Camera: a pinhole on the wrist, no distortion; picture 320 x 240 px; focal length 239.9 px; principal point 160.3 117.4 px. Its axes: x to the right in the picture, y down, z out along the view. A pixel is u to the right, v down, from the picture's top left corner.
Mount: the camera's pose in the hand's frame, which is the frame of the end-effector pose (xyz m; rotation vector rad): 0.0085 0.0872 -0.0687 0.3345 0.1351 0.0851
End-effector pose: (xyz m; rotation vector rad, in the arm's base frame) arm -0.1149 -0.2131 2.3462 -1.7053 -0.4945 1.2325
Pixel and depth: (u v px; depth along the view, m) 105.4 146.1 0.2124
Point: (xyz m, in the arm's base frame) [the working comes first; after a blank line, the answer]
In the camera's frame: -0.0486 0.0254 0.2124

-0.2547 -0.1734 2.3116
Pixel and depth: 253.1 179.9 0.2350
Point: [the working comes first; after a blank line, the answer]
In the camera's frame: 0.0909 0.0612 0.2350

-0.2202 -0.0806 2.2045
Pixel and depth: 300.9 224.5 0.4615
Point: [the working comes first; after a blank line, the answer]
In the camera's frame: 0.2705 0.2060 0.4615

-0.3657 0.1403 2.0187
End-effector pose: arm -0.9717 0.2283 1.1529 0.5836 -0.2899 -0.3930
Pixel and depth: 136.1 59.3 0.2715
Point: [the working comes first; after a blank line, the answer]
In the camera's frame: -0.0274 -0.0658 0.2715

-1.0293 0.0887 1.2520
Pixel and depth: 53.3 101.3 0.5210
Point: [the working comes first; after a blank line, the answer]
In the camera's frame: -0.2324 -0.0350 0.5210

-1.2977 -0.0208 1.3974
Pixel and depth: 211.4 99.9 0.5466
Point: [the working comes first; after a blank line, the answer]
In the camera's frame: 0.1164 -0.0399 0.5466

-0.9753 -0.1457 1.4499
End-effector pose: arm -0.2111 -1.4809 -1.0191 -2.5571 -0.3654 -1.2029
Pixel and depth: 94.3 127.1 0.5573
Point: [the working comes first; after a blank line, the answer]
In the camera's frame: -0.1533 0.0225 0.5573

0.0570 -1.2328 -1.3460
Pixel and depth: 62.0 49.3 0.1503
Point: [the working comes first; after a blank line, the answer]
In the camera's frame: -0.0616 -0.0427 0.1503

-0.1851 -1.4529 -1.0791
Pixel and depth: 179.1 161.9 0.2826
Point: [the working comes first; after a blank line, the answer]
In the camera's frame: 0.0221 0.0524 0.2826

-0.0037 -1.4416 -1.1013
